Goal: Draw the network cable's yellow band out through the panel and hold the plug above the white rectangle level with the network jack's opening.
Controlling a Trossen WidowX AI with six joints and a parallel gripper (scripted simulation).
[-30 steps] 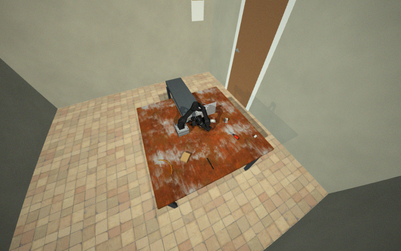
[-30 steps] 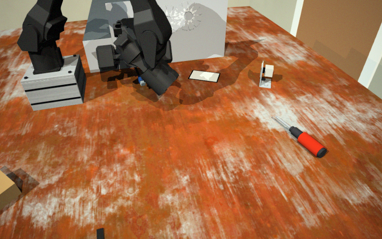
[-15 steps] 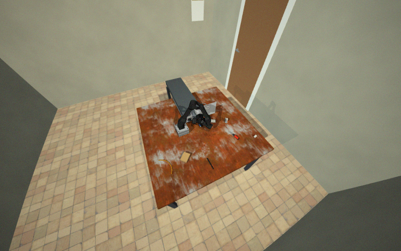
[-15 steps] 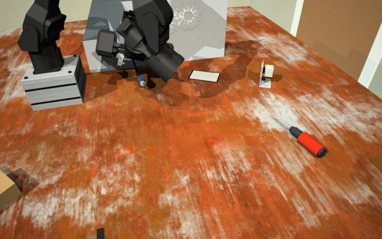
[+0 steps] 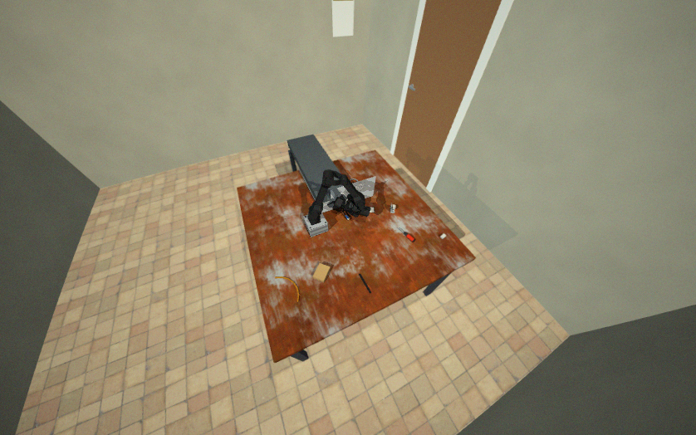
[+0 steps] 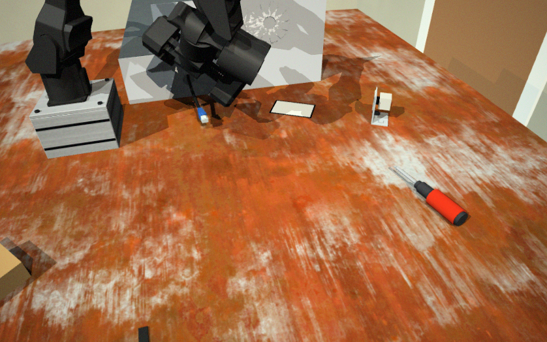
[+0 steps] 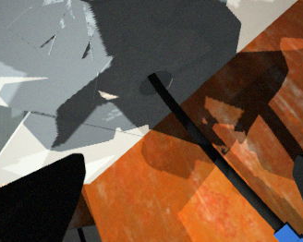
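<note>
My hand is 1 cm short of the blue plug, 4 cm to the left of it and 7 cm above it. From my hand the other things lie so: red-handled screwdriver (31 cm ahead, 33 cm to the right, 8 cm below); cardboard box (31 cm behind, 34 cm to the right, 8 cm below); white rectangle (19 cm ahead, 2 cm to the right, 10 cm below).
</note>
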